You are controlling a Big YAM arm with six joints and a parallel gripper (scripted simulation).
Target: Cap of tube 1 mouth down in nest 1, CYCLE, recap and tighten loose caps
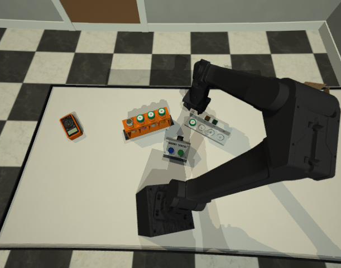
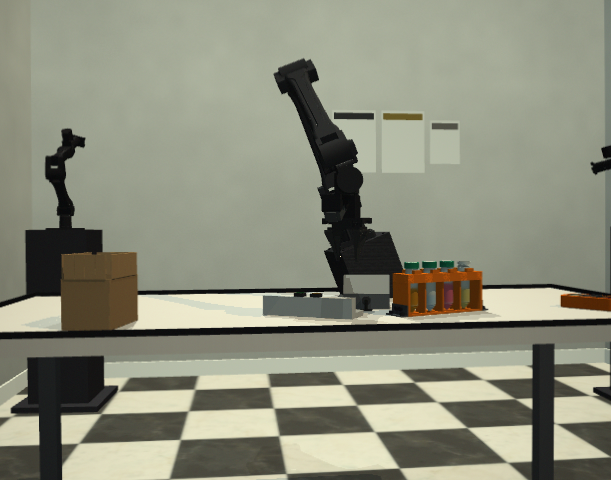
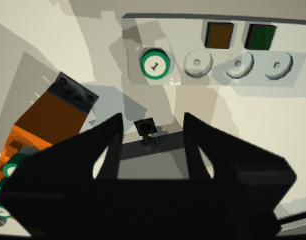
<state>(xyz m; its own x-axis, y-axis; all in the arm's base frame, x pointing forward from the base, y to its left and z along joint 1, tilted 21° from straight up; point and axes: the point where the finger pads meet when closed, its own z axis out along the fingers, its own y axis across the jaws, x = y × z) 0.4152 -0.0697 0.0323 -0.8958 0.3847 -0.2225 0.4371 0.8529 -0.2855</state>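
Now: hand 170 mm past the blue key, 90 mm to the right of it and 70 mm above it. Round my hand: key housing 160 mm behind, 70 mm to the left, 80 mm below; green key 180 mm behind, 50 mm to the left, 70 mm below; cap 120 mm below.
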